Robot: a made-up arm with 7 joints. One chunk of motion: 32 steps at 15 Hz.
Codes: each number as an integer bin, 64 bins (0 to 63) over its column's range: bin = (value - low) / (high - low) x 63, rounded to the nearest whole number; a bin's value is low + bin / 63 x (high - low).
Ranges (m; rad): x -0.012..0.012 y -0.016..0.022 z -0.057..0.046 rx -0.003..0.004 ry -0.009..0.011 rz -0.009..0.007
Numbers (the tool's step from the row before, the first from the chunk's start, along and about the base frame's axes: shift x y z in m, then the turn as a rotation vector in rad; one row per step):
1: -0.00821 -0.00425 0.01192 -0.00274 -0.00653 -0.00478
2: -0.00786 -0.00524 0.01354 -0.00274 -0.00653 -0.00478
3: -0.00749 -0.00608 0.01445 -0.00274 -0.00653 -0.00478
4: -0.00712 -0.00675 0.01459 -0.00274 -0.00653 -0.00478
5: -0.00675 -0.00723 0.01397 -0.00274 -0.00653 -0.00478
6: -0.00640 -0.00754 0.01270 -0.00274 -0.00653 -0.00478
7: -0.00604 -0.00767 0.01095 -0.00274 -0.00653 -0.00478
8: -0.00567 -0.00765 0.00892 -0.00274 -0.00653 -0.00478
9: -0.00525 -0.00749 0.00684 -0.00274 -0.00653 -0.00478
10: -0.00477 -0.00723 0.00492 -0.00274 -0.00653 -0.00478
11: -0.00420 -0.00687 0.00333 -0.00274 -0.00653 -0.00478
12: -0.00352 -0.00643 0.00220 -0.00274 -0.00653 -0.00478
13: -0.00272 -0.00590 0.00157 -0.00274 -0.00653 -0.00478
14: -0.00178 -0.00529 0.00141 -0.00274 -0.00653 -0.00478
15: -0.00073 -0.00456 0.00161 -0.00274 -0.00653 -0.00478
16: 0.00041 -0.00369 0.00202 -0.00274 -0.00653 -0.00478
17: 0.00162 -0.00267 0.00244 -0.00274 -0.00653 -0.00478
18: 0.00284 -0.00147 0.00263 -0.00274 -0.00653 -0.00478
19: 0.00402 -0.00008 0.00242 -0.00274 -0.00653 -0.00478
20: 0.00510 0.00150 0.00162 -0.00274 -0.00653 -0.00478
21: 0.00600 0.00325 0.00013 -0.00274 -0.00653 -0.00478
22: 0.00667 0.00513 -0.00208 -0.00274 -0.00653 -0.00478
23: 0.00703 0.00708 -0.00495 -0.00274 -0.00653 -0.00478
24: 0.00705 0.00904 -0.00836 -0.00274 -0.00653 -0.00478
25: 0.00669 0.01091 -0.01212 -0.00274 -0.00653 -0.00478
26: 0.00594 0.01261 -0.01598 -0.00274 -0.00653 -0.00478
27: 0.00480 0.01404 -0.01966 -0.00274 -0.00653 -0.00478
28: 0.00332 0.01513 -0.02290 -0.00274 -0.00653 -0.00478
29: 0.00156 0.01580 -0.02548 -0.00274 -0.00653 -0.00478
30: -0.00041 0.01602 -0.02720 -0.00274 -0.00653 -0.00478
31: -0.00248 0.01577 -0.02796 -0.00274 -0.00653 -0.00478
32: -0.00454 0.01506 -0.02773 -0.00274 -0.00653 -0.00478
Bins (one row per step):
1: 10 19 42 2 8 17
2: 11 18 43 2 8 17
3: 12 16 44 2 8 17
4: 13 15 44 2 8 17
5: 14 15 43 2 8 17
6: 15 14 43 2 8 17
7: 16 14 42 2 8 17
8: 17 14 40 2 8 17
9: 18 14 39 2 8 17
10: 19 15 38 2 8 17
11: 20 15 37 2 8 17
12: 22 16 36 2 8 17
13: 24 17 36 2 8 17
14: 27 18 36 2 8 17
15: 30 19 36 2 8 17
16: 33 20 36 2 8 17
17: 36 22 36 2 8 17
18: 39 24 36 2 8 17
19: 42 26 36 2 8 17
20: 45 29 36 2 8 17
21: 47 32 35 2 8 17
22: 49 35 34 2 8 17
23: 50 38 32 2 8 17
24: 50 42 30 2 8 17
25: 49 45 27 2 8 17
26: 47 47 25 2 8 17
27: 44 50 23 2 8 17
28: 40 52 21 2 8 17
29: 36 53 19 2 8 17
30: 30 53 18 2 8 17
31: 25 53 18 2 8 17
32: 20 51 18 2 8 17

